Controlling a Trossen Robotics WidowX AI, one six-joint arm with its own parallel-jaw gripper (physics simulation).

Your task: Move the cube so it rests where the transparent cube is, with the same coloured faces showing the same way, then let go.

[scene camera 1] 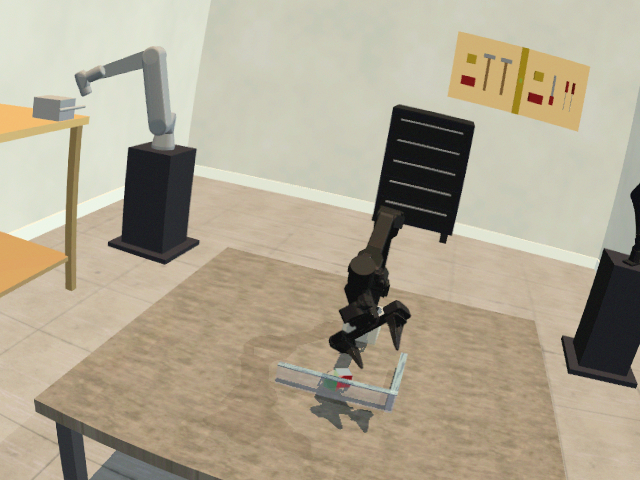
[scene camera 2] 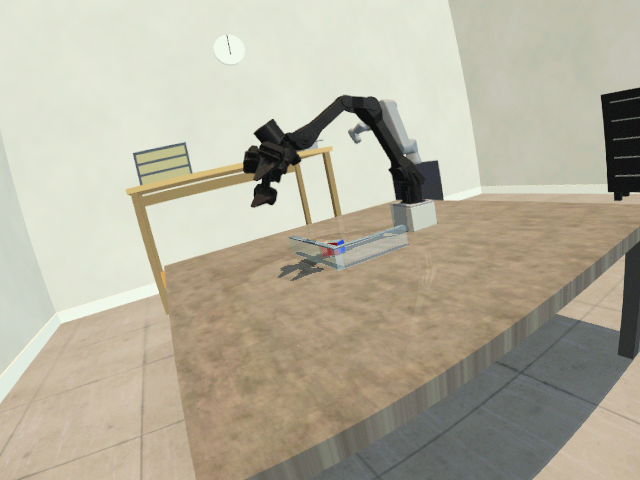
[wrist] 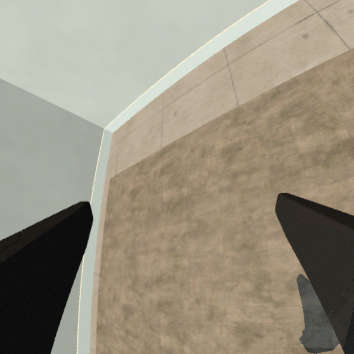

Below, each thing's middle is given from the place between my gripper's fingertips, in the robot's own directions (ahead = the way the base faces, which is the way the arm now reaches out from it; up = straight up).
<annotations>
Right now the L-shaped glassy rail [scene camera 1: 365, 395] is 27 cm behind my hand, 11 cm to the right of it and 21 cm below it.
</annotations>
